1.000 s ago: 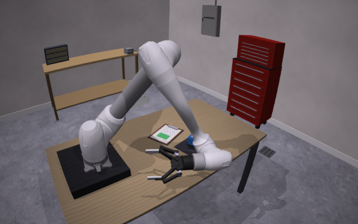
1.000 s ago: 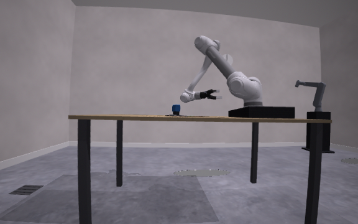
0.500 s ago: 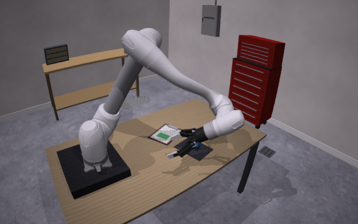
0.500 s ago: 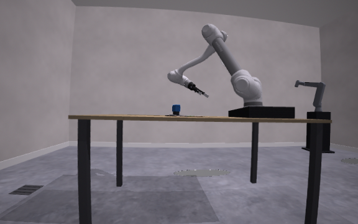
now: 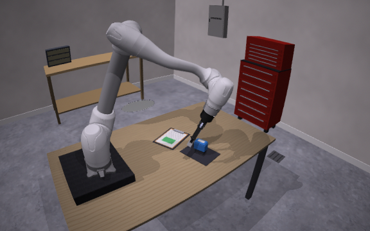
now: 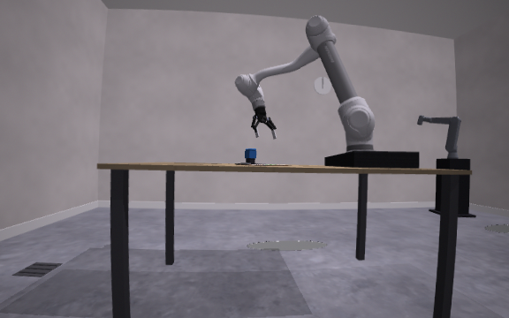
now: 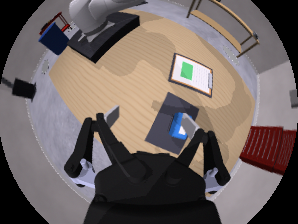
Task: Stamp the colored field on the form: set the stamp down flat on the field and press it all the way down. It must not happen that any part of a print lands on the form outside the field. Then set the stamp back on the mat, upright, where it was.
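The stamp is 14 cm below my hand, 10 cm ahead of it and 6 cm to the left of it. Also, from my hand: clipboard (33 cm to the left, 19 cm below, 2 cm ahead); then mat (19 cm below, 10 cm ahead, 6 cm to the left).
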